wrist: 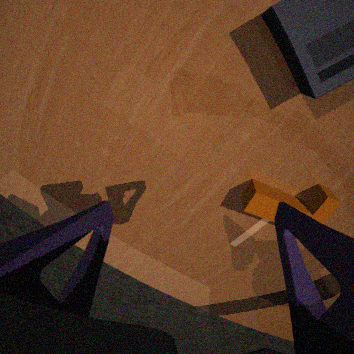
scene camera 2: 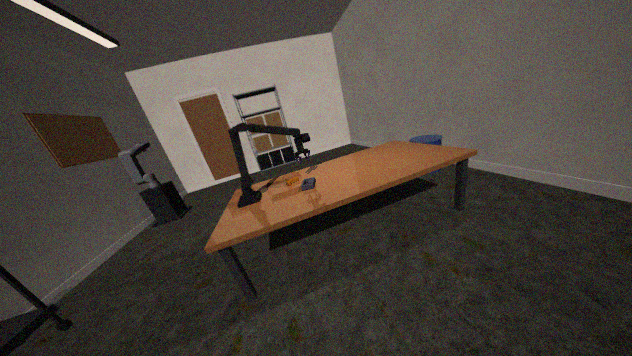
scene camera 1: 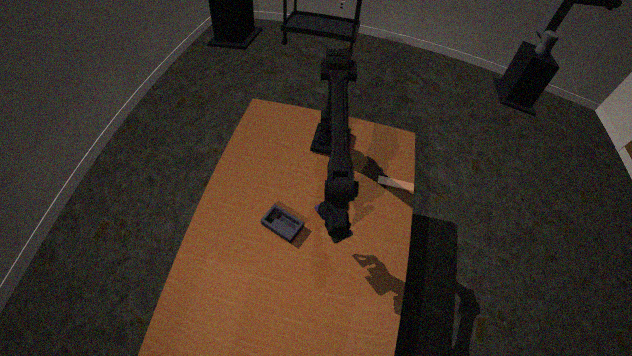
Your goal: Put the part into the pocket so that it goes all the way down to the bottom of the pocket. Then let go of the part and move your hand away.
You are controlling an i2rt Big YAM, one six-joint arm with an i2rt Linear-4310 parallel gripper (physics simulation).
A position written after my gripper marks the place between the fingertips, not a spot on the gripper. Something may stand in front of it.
My gripper [wrist: 191, 210] is open, holding nothing. Also in view: an orange block [wrist: 258, 198]. Further things: a blue-grey pocket block [wrist: 309, 44].
Scene camera 1 does not show the orange block, which is hidden by my arm.
